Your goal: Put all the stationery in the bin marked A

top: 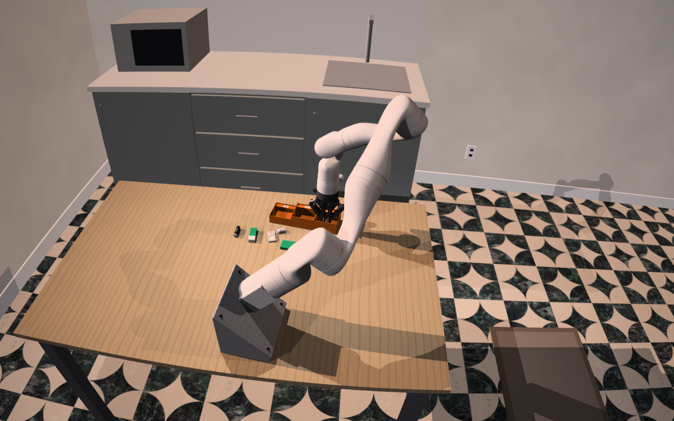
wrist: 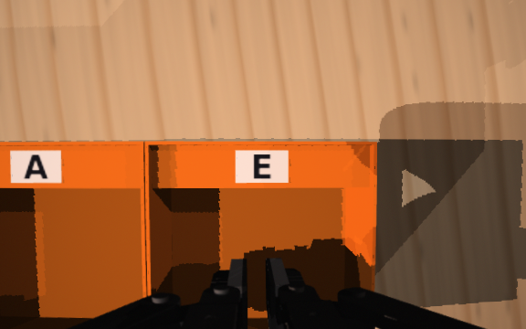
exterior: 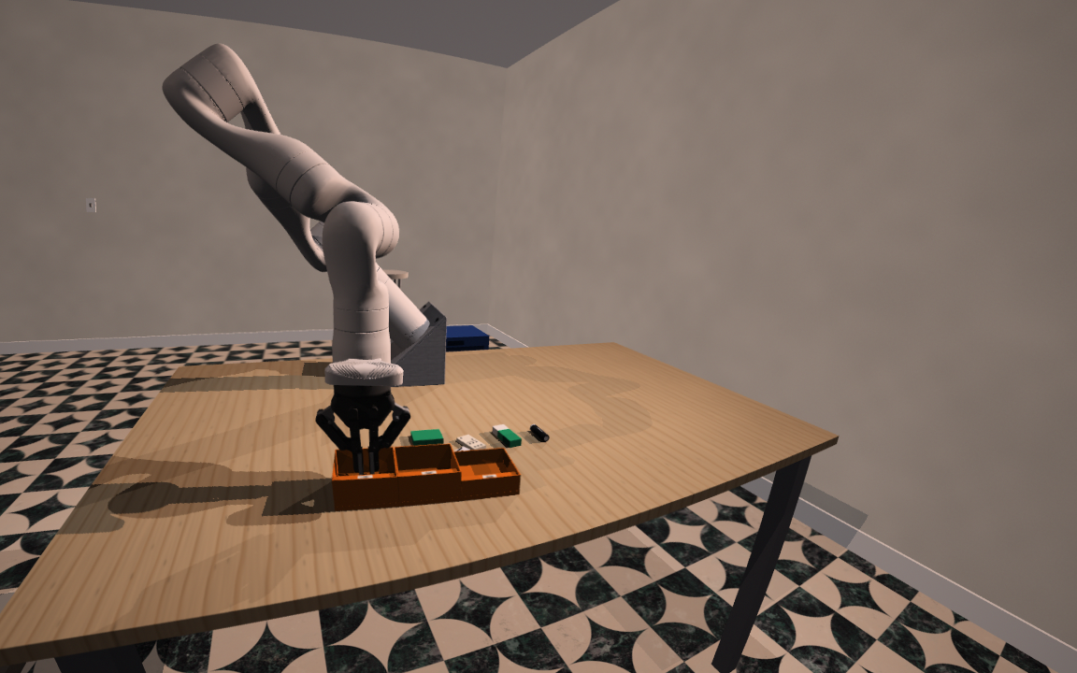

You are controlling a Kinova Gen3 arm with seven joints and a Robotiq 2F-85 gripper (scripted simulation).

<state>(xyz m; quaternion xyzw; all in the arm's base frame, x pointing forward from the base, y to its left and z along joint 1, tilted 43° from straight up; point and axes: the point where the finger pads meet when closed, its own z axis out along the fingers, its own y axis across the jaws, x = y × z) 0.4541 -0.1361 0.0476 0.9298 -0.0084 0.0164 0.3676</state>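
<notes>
My hand is 8 cm to the right of the orange three-compartment bin, 2 cm short of it and 1 cm above it. The rest, counted from my hand: white pencil sharpener: 15 cm to the left, 6 cm behind, 3 cm below; green-and-white eraser: 24 cm to the left, 11 cm behind, 3 cm below; green block: 13 cm behind, 11 cm to the left, 3 cm below.
</notes>
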